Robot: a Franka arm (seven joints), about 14 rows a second.
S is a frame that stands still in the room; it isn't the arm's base.
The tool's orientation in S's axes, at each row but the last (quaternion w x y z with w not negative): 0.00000 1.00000 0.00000 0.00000; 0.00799 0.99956 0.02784 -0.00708; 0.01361 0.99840 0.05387 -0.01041; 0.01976 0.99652 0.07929 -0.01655; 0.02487 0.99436 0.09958 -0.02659; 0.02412 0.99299 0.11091 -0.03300; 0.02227 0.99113 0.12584 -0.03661
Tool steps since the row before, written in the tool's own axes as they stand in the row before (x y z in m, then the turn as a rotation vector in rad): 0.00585 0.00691 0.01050 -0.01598 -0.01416 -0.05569; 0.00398 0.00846 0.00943 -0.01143 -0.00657 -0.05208; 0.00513 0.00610 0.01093 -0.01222 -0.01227 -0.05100; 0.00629 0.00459 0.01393 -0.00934 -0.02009 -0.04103; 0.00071 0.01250 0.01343 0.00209 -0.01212 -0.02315; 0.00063 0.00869 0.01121 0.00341 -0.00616 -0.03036; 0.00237 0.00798 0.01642 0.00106 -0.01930 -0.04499
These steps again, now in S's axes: 0.00585 -0.00691 -0.01050 -0.01598 0.01416 0.05569; 0.00432 -0.00838 -0.00935 -0.01106 0.00678 0.05213; 0.00555 -0.00582 -0.01088 -0.01248 0.01233 0.05092; 0.00652 -0.00412 -0.01397 -0.01118 0.02008 0.04057; 0.00254 -0.01283 -0.01288 0.00074 0.01354 0.02243; 0.00187 -0.00895 -0.01086 0.00378 0.00842 0.02977; 0.00319 -0.00801 -0.01627 -0.00081 0.02133 0.04407
